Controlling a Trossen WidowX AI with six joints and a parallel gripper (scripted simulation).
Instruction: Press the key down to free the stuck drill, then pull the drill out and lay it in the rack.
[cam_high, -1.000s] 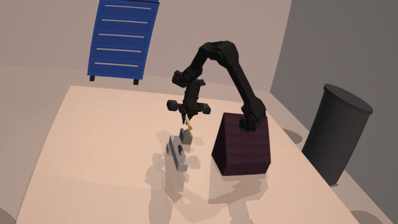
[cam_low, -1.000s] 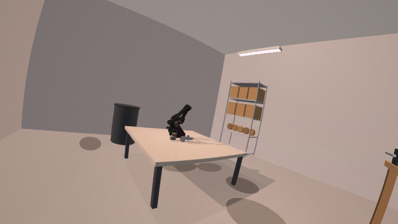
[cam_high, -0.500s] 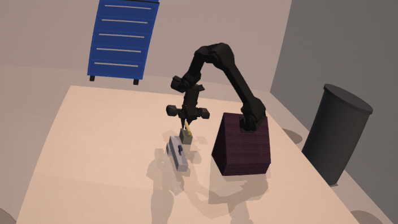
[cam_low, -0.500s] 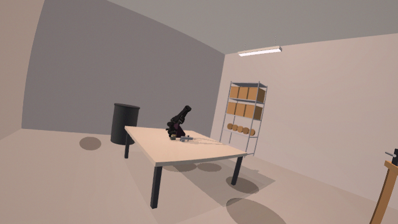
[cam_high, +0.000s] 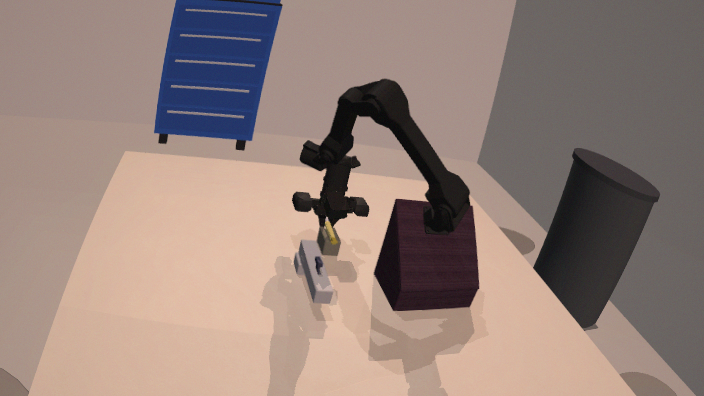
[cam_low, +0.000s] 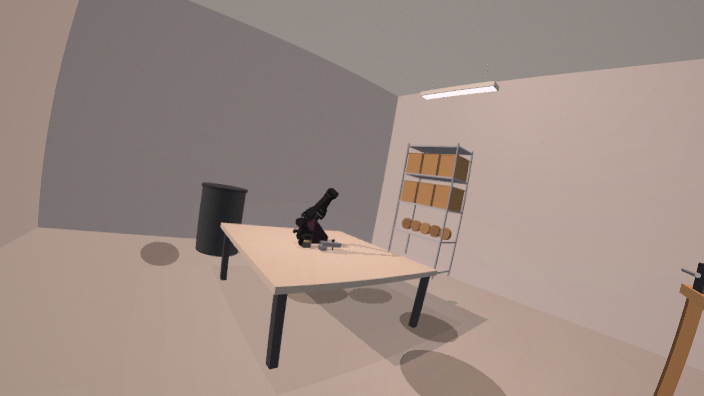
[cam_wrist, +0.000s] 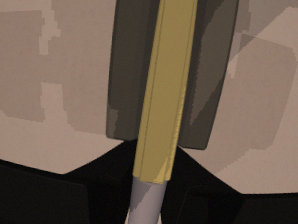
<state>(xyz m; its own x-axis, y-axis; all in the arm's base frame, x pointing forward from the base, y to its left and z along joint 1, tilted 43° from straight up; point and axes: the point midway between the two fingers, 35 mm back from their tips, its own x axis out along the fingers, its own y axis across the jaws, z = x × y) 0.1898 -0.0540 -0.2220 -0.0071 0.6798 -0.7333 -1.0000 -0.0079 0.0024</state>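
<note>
Right now the yellow drill is 4 cm to the left of my gripper tip and 3 cm above it. From my gripper tip the other things lie so: dark key: 8 cm ahead, 24 cm to the left, 4 cm above; then grey-blue block: 8 cm ahead, 22 cm to the left, 2 cm above; then olive-grey rack: 5 cm to the left, 1 cm above.
</note>
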